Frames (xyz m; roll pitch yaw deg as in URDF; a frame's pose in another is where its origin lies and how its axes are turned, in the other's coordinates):
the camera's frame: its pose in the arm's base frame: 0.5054 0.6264 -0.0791 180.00 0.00 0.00
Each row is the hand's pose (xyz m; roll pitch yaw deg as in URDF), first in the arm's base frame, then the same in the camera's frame.
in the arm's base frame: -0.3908 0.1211 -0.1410 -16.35 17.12 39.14
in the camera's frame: -0.8962 0.5053 0.0619 163.65 -17.12 -39.14
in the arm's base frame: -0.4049 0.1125 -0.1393 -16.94 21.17 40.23
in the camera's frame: -0.9103 0.5139 0.0602 163.06 -21.17 -40.23
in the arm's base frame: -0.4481 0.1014 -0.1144 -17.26 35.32 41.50
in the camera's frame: -0.9535 0.5250 0.0353 162.74 -35.32 -41.50
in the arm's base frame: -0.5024 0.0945 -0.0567 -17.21 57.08 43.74
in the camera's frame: -1.0078 0.5319 -0.0224 162.79 -57.08 -43.74
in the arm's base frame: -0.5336 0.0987 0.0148 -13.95 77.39 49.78
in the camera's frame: -1.0390 0.5277 -0.0939 166.05 -77.39 -49.78
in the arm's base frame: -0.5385 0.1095 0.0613 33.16 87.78 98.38
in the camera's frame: -1.0439 0.5169 -0.1404 -146.84 -87.78 -98.38
